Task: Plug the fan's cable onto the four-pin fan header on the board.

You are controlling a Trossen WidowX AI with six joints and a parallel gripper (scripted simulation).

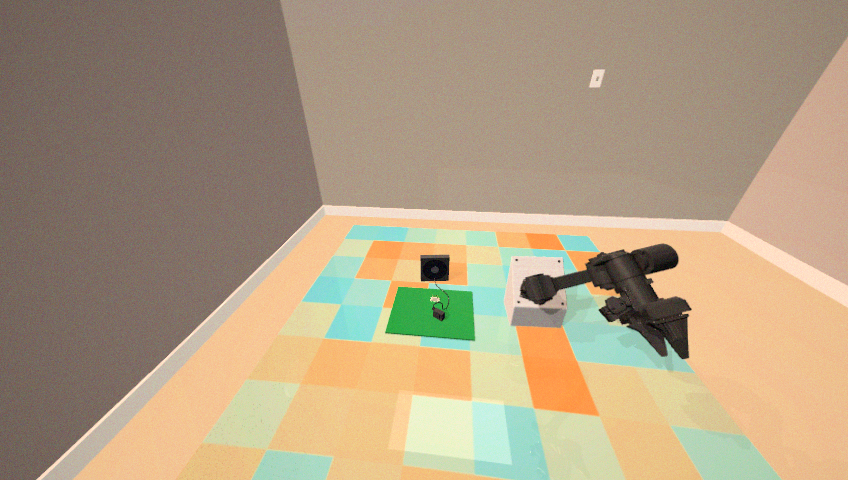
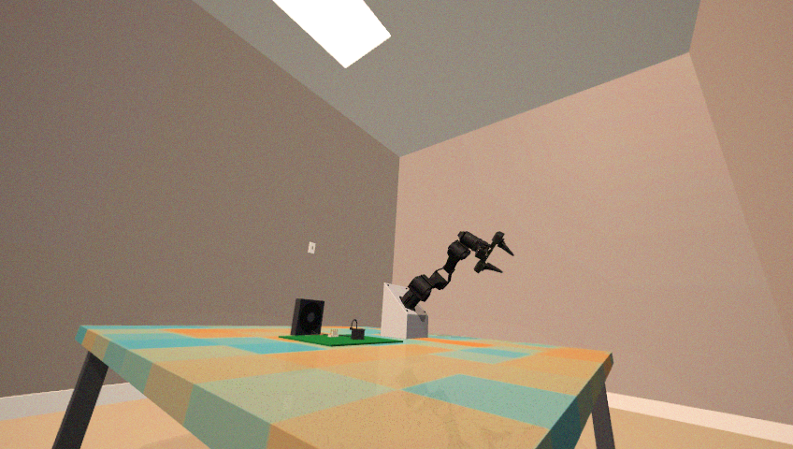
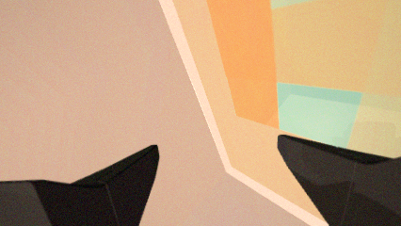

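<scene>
Now: the black plug 500 mm ahead of my gripper tip, 280 mm to the right of it and 280 mm below it. Round my gripper tip: green board (530 mm ahead, 310 mm to the right, 310 mm below); then black fan (560 mm ahead, 490 mm to the right, 240 mm below).
</scene>
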